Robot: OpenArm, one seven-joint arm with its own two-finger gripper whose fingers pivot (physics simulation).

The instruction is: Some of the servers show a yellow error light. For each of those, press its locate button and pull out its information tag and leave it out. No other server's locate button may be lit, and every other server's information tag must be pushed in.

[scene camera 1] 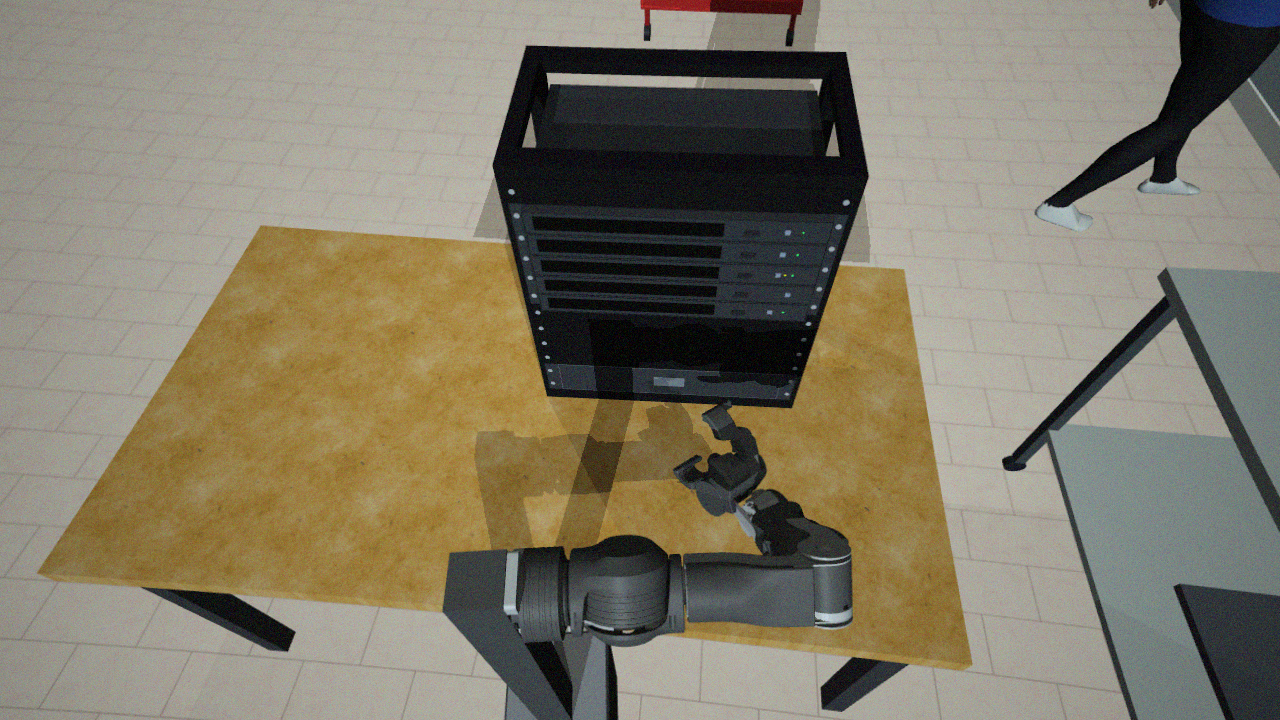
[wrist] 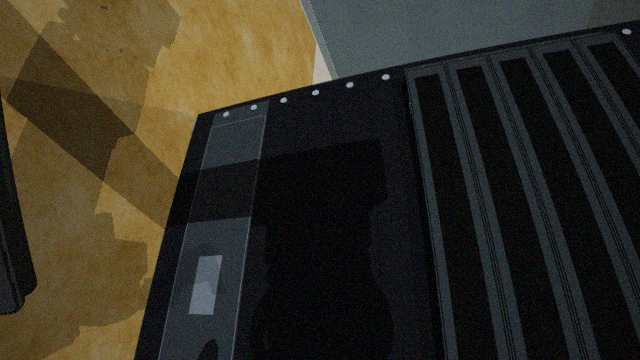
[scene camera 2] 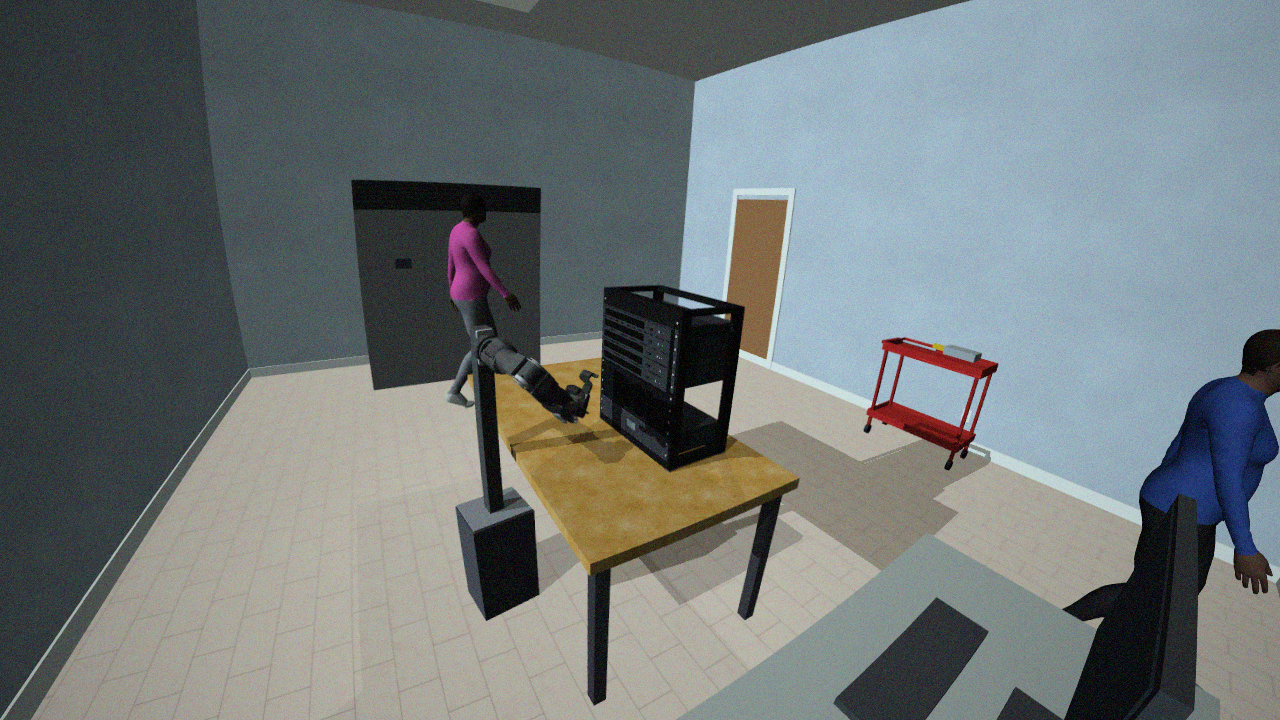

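Observation:
A black rack (scene camera 1: 680, 183) (scene camera 2: 735, 376) (wrist: 334, 107) stands on the table and holds several stacked servers. In scene camera 1, the third server from the top (scene camera 1: 629, 268) shows a small yellow light (scene camera 1: 785, 274) at its right. The top server (scene camera 1: 627, 226), the second server (scene camera 1: 628, 248) and the bottom server (scene camera 1: 630, 306) show green lights. On the fourth server (scene camera 1: 629, 288) I can make out no coloured light. Pale dots sit beside the lights; tag positions are too small to tell. My gripper (scene camera 1: 702, 440) is open and empty, in front of the rack's lower part. Part of one finger shows at the wrist view's left edge.
A drawer-like panel (scene camera 1: 608, 377) (wrist: 197, 200) with a pale label is at the rack's bottom. The wooden table (scene camera 1: 358, 402) (scene camera 2: 644, 501) carries the rack. A grey desk (scene camera 1: 1154, 501) (scene camera 2: 930, 573) stands to the right. A red cart (scene camera 1: 680, 4) (scene camera 2: 950, 361) and two people are farther off.

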